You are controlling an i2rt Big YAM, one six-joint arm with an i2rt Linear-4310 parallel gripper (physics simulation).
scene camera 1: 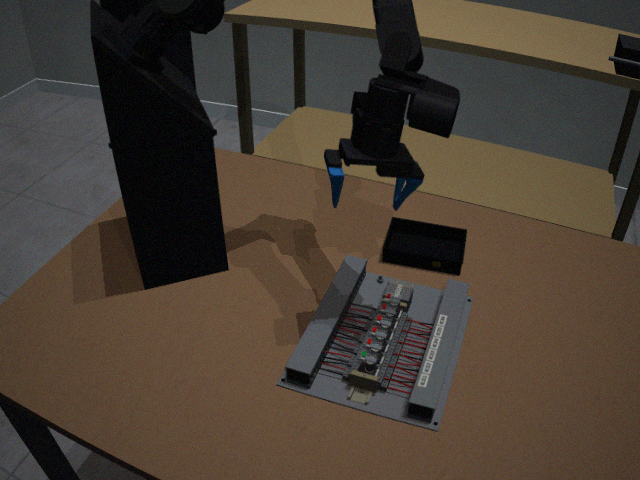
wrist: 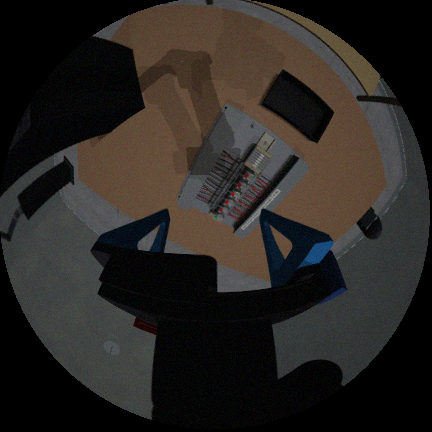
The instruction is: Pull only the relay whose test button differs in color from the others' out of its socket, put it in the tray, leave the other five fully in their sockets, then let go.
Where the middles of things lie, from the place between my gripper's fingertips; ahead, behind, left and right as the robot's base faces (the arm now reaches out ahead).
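Grey panel (scene camera 1: 392,404): my hand is 240 mm above it, 70 mm short of it and 20 mm to the left of it.
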